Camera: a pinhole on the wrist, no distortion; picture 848 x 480 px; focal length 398.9 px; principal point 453.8 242.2 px. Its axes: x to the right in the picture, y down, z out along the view. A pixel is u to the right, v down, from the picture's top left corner.
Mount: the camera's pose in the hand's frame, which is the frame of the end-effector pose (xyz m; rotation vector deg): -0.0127 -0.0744 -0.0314 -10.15 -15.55 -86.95
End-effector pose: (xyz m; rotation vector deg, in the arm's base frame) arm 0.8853 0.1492 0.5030 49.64 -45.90 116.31
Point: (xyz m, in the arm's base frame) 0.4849 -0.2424 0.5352
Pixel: outside the picture
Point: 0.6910 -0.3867 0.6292
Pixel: 225.5 267.0
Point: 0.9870 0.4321 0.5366
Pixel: behind the camera
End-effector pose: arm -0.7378 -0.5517 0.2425 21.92 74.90 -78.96
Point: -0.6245 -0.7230 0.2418
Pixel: 364.6 370.9
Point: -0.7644 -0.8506 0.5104
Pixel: 775.5 186.0
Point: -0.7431 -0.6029 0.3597
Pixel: 554.8 57.3
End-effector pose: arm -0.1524 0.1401 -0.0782 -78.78 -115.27 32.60
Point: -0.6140 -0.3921 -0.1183
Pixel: outside the picture
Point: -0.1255 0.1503 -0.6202
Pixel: 202.8 181.2
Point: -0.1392 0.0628 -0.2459
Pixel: 196.6 53.0
